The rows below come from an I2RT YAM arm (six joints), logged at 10 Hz.
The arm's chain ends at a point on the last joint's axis. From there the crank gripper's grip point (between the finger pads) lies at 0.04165 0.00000 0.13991 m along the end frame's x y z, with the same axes.
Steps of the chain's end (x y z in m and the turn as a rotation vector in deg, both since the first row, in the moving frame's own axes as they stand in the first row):
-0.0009 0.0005 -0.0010 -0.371 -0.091 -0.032
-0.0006 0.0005 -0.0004 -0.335 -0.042 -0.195
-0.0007 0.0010 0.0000 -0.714 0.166 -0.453
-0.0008 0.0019 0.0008 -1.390 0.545 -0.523
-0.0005 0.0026 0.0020 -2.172 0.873 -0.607
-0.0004 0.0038 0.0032 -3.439 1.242 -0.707
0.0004 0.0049 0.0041 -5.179 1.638 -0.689
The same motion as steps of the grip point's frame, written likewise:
-0.0011 0.0014 -0.0009 -0.371 -0.091 -0.032
-0.0007 0.0012 -0.0004 -0.335 -0.042 -0.195
-0.0003 0.0024 -0.0001 -0.714 0.166 -0.453
0.0005 0.0049 0.0004 -1.390 0.545 -0.523
0.0017 0.0074 0.0013 -2.172 0.873 -0.607
0.0027 0.0116 0.0020 -3.439 1.242 -0.707
0.0044 0.0169 0.0023 -5.179 1.638 -0.689

